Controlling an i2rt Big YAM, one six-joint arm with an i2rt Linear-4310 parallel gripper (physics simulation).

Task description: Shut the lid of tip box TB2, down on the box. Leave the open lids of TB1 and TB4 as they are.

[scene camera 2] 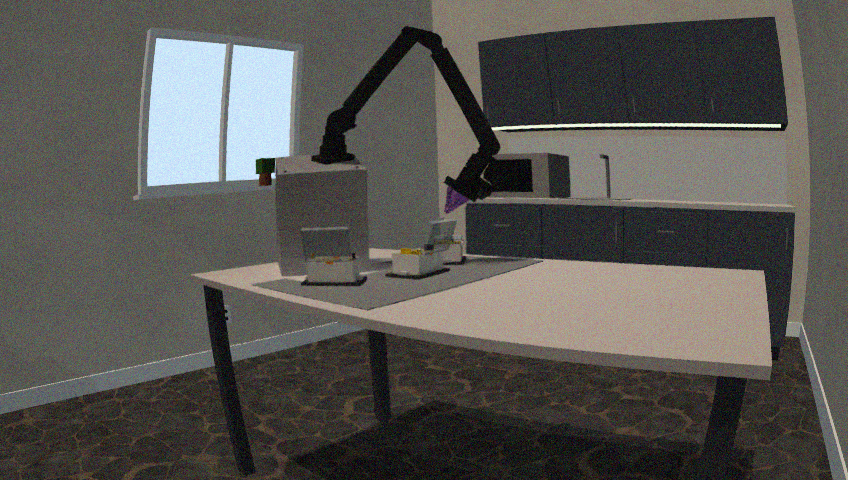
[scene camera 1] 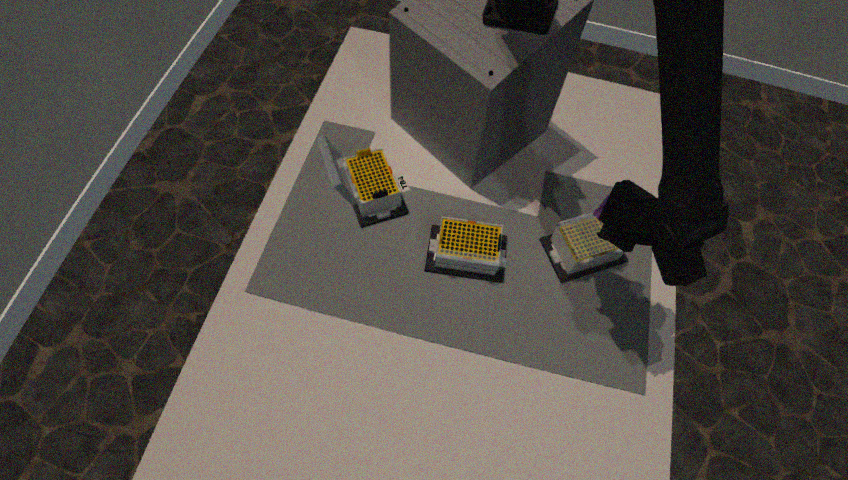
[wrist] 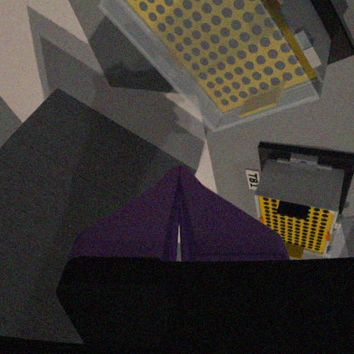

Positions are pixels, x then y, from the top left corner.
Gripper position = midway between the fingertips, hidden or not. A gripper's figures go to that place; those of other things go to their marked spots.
Labels:
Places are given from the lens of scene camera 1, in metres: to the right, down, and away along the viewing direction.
gripper [scene camera 1: 596, 214]: 0.31, -0.04, 0.90
clear lid [scene camera 1: 338, 171]: -0.17, -0.14, 1.01
clear lid [scene camera 1: 580, 233]: 0.30, -0.01, 0.96
clear lid [scene camera 1: 444, 256]: 0.04, 0.03, 0.85

